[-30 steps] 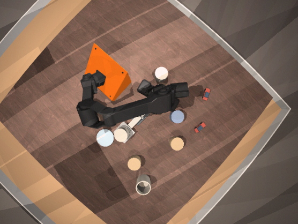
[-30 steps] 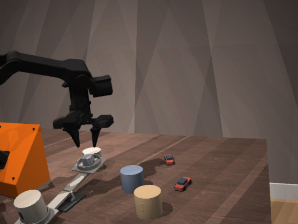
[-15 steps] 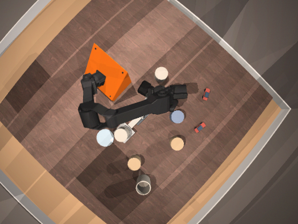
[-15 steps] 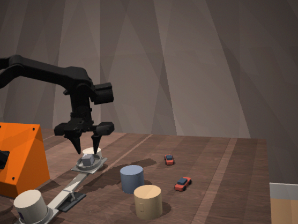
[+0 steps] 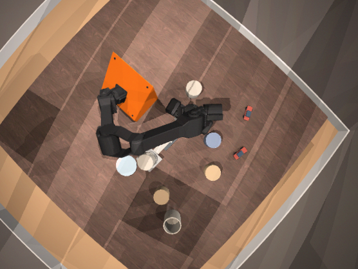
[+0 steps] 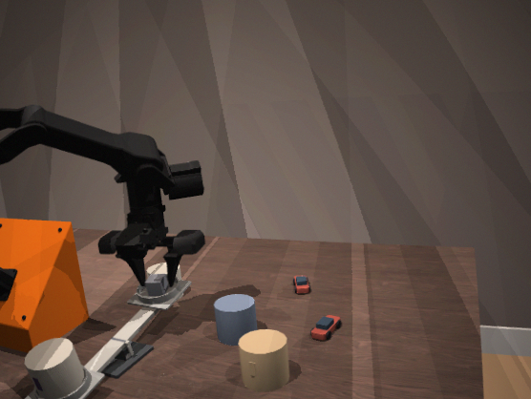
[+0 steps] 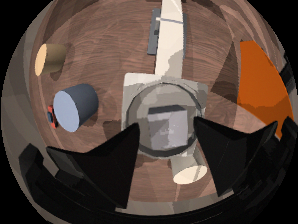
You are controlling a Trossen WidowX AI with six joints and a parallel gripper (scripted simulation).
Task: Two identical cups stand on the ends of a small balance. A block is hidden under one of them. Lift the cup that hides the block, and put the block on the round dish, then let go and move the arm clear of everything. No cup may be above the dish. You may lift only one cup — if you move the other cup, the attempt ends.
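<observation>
My gripper tip is right at the grey block. From my gripper tip the other things lie so: blue cylinder 15 cm ahead, 5 cm below, 1 cm to the left; then round dish 35 cm to the right, 9 cm behind, 8 cm below.
</observation>
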